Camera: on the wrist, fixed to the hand. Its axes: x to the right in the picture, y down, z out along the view.
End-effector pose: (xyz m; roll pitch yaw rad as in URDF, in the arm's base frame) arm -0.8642 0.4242 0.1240 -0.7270 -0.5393 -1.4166
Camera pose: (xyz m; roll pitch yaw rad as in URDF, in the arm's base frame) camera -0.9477 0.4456 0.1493 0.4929 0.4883 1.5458
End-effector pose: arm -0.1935 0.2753 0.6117 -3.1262 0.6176 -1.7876
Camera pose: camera -0.1109 0.2560 0.6412 2.9295 -0.4761 1.4514
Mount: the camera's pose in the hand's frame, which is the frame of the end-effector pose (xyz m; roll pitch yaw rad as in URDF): -0.0162 -0.0852 -0.0234 -0.1397 -0.1377 3.0521
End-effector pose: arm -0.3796 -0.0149 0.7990 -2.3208 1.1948 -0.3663
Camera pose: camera -0.3025 -0.0006 0.8428 2.2456 -1.0343 2.6968
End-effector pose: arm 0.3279 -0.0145 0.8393 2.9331 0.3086 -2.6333
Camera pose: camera 0.3829 -0.0848 0.8492 -3.1080 -0.1903 0.6257
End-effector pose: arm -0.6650 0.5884 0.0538 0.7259 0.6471 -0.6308
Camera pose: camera -0.7399 0.5834 0.0045 -0.8959 -0.8090 2.5469
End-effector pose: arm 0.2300 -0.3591 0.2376 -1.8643 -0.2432 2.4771
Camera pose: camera 0.2577 -0.3837 0.3194 1.6842 0.3665 -0.7780
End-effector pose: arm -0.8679 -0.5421 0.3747 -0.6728 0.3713 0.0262
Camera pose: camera -0.8682 -0.6234 0.4130 0.5926 -0.4187 2.9976
